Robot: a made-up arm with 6 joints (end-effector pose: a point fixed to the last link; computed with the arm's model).
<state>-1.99 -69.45 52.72 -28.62 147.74 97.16</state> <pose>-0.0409 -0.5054 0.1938 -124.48 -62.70 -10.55</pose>
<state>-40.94 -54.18 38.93 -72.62 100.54 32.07</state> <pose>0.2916 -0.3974 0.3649 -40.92 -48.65 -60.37</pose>
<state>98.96 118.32 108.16 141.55 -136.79 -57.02</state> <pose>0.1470 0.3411 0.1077 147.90 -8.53 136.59</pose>
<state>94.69 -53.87 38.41 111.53 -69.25 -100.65</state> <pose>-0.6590 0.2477 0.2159 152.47 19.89 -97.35</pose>
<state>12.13 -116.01 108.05 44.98 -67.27 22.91</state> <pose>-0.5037 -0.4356 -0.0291 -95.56 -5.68 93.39</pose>
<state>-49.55 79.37 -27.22 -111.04 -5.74 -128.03</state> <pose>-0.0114 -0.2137 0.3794 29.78 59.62 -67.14</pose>
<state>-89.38 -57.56 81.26 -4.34 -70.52 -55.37</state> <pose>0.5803 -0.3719 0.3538 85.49 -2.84 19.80</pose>
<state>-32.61 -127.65 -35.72 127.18 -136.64 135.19</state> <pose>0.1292 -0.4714 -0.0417 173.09 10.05 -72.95</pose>
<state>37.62 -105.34 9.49 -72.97 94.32 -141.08</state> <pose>-0.4589 -0.3219 0.2511 17.75 -8.12 31.16</pose>
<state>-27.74 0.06 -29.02 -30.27 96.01 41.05</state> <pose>-0.0652 -0.1923 0.4863 -106.07 -70.73 68.94</pose>
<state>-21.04 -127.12 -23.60 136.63 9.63 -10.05</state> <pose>0.1791 -0.4386 0.1926 36.44 -16.62 161.90</pose>
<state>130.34 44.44 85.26 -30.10 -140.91 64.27</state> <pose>0.0173 0.4091 0.5054 100.13 -13.00 -169.88</pose>
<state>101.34 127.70 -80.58 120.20 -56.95 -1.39</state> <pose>-0.1874 0.0628 -0.0602 -102.88 -65.74 155.65</pose>
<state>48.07 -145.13 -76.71 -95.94 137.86 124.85</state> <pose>-0.5910 -0.1998 0.0726 -62.62 -18.74 90.00</pose>
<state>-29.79 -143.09 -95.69 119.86 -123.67 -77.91</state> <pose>0.2202 -0.5095 -0.0191 -154.32 -59.42 10.37</pose>
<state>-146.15 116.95 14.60 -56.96 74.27 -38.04</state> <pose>0.1694 -0.0097 0.0496 162.20 5.08 165.67</pose>
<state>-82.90 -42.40 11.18 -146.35 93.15 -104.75</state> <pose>0.3382 -0.1006 0.4134 -42.36 -20.89 43.55</pose>
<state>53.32 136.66 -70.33 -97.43 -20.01 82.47</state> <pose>-0.0893 0.0979 0.0894 -39.20 6.76 -45.88</pose>
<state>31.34 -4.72 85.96 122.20 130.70 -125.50</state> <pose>-0.2870 -0.2994 0.5513 44.47 -56.29 137.56</pose>
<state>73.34 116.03 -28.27 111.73 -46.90 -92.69</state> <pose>0.0413 -0.0543 0.1473 -51.75 47.44 -138.07</pose>
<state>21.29 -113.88 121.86 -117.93 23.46 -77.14</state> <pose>-0.3270 -0.2917 0.1706 -16.59 50.37 -27.85</pose>
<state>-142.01 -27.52 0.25 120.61 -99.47 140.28</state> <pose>0.4683 0.3437 0.3960 -167.47 -67.02 29.36</pose>
